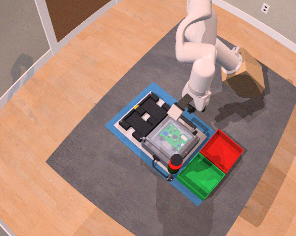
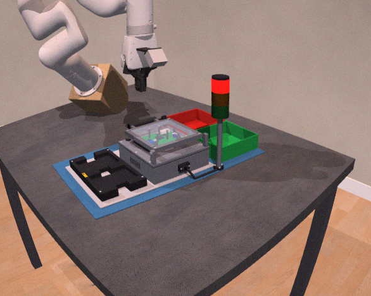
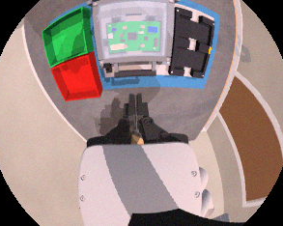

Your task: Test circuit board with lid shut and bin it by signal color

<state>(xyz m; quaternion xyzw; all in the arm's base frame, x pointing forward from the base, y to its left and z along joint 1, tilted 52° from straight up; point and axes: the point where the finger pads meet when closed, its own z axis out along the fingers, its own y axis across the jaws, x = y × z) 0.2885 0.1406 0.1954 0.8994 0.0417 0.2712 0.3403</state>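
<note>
My gripper is now 120 mm above the black latch hook, 50 mm to the right of it and 30 mm short of it. The rest, counted from my hand: green circuit board (140 mm below, 80 mm ahead, 10 mm to the right); then clear lid (120 mm below, 90 mm ahead, 10 mm to the right); then plate (140 mm below, 90 mm ahead, 10 mm to the right).
</note>
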